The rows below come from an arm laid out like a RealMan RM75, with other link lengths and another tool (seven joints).
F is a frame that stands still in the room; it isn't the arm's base.
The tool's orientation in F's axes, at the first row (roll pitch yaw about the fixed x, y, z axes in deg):
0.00, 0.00, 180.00
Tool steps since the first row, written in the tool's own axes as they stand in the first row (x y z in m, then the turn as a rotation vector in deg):
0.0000, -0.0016, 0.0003, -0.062, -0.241, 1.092
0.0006, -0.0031, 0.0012, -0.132, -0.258, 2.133
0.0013, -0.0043, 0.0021, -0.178, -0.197, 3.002
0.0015, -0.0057, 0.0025, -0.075, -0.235, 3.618
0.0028, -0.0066, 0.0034, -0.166, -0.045, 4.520
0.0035, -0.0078, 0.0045, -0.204, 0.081, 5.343
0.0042, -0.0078, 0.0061, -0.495, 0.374, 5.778
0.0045, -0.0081, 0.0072, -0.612, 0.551, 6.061
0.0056, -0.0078, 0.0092, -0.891, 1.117, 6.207
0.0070, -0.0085, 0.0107, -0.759, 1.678, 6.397
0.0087, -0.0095, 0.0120, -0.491, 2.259, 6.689
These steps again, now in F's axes. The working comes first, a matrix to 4 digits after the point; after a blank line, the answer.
The tool's axes in the first row as the columns of a matrix, in F's axes (used below as rounded here):
-1.0000, 0.0000, 0.0000
0.0000, -1.0000, 0.0000
0.0000, 0.0000, 1.0000

0.0000, 0.0016, 0.0003, 0.062, 0.241, 1.092
-0.0006, 0.0031, 0.0012, 0.132, 0.258, 2.133
-0.0013, 0.0043, 0.0021, 0.178, 0.197, 3.002
-0.0015, 0.0057, 0.0025, 0.075, 0.235, 3.618
-0.0028, 0.0066, 0.0034, 0.166, 0.045, 4.520
-0.0035, 0.0078, 0.0045, 0.204, -0.081, 5.343
-0.0042, 0.0078, 0.0061, 0.495, -0.374, 5.778
-0.0045, 0.0081, 0.0072, 0.612, -0.551, 6.061
-0.0056, 0.0078, 0.0092, 0.891, -1.117, 6.207
-0.0070, 0.0085, 0.0107, 0.759, -1.678, 6.397
-0.0087, 0.0095, 0.0120, 0.491, -2.259, 6.689

